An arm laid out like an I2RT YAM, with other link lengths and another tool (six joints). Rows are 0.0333 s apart.
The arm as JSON. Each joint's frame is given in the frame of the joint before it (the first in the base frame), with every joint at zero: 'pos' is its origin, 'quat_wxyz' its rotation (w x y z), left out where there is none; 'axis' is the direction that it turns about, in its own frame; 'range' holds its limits. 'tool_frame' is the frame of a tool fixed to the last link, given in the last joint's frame.
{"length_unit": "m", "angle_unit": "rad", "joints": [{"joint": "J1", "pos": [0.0, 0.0, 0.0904], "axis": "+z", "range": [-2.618, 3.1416]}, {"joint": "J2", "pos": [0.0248, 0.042, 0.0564], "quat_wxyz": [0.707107, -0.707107, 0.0, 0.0], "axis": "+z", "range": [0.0, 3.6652]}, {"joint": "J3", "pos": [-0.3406, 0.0, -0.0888], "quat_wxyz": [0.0, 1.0, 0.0, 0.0], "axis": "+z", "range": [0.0, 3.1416]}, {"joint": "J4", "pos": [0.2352, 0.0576, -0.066], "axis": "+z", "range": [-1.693, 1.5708]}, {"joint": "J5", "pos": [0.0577, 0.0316, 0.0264], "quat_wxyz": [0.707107, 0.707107, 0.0, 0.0], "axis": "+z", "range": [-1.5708, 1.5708]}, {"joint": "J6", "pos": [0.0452, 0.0, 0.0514], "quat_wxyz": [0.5, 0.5, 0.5, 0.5], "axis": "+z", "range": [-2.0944, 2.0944]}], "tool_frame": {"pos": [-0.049, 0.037, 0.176], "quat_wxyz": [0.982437, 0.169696, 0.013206, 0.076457]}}
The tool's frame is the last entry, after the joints.
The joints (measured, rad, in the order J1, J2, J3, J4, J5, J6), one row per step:
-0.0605 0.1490 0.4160 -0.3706 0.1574 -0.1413
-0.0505 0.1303 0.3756 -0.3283 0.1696 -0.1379
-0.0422 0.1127 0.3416 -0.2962 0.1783 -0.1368
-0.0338 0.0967 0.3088 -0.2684 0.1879 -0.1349
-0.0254 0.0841 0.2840 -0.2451 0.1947 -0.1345
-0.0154 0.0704 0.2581 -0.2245 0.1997 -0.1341
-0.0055 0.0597 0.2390 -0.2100 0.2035 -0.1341
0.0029 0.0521 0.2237 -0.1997 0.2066 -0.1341
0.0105 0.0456 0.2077 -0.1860 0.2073 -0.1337
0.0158 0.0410 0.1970 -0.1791 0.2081 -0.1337
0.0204 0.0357 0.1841 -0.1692 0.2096 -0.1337
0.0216 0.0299 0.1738 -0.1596 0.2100 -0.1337
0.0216 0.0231 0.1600 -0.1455 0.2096 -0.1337
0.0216 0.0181 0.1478 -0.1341 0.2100 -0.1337
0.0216 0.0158 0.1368 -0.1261 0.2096 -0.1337
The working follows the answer.
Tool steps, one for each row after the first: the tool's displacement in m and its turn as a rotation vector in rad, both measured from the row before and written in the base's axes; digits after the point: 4 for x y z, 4 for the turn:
0.0035 -0.0010 -0.0051 0.0010 -0.0212 -0.0025
0.0025 -0.0005 -0.0051 -0.0003 -0.0159 -0.0005
0.0022 -0.0006 -0.0059 0.0008 -0.0114 -0.0013
0.0018 0.0000 -0.0038 -0.0003 -0.0112 0.0016
0.0016 0.0007 -0.0050 0.0000 -0.0085 0.0050
0.0011 0.0010 -0.0038 -0.0002 -0.0061 0.0061
0.0009 0.0009 -0.0036 -0.0001 -0.0026 0.0053
0.0012 0.0013 -0.0031 0.0004 -0.0043 0.0069
0.0006 0.0008 -0.0027 0.0000 -0.0008 0.0045
0.0008 0.0006 -0.0029 0.0000 -0.0023 0.0031
0.0007 0.0002 -0.0015 0.0001 -0.0051 0.0008
0.0010 0.0001 -0.0019 0.0002 -0.0071 0.0004
0.0009 -0.0001 -0.0021 0.0001 -0.0042 -0.0004
0.0007 0.0001 -0.0029 0.0000 0.0007 0.0004

Tool pose at each row, in the base's axes (x y z in m, rotation vector in rad; rounded; the steps above come from the unrounded poses):
0.1743 -0.0097 0.2227 -0.9395 1.1676 -1.4902
0.1778 -0.0107 0.2176 -0.9198 1.1545 -1.4980
0.1803 -0.0112 0.2125 -0.9064 1.1431 -1.5034
0.1824 -0.0119 0.2066 -0.8956 1.1362 -1.5072
0.1843 -0.0119 0.2028 -0.8871 1.1270 -1.5094
0.1859 -0.0112 0.1978 -0.8821 1.1179 -1.5078
0.1870 -0.0102 0.1941 -0.8798 1.1097 -1.5047
0.1879 -0.0093 0.1905 -0.8799 1.1047 -1.5011
0.1890 -0.0080 0.1874 -0.8791 1.0978 -1.4965
0.1896 -0.0072 0.1847 -0.8803 1.0945 -1.4930
0.1905 -0.0067 0.1818 -0.8797 1.0910 -1.4911
0.1912 -0.0065 0.1803 -0.8758 1.0869 -1.4919
0.1922 -0.0064 0.1784 -0.8699 1.0816 -1.4935
0.1931 -0.0065 0.1763 -0.8662 1.0788 -1.4950
0.1938 -0.0064 0.1733 -0.8670 1.0791 -1.4945

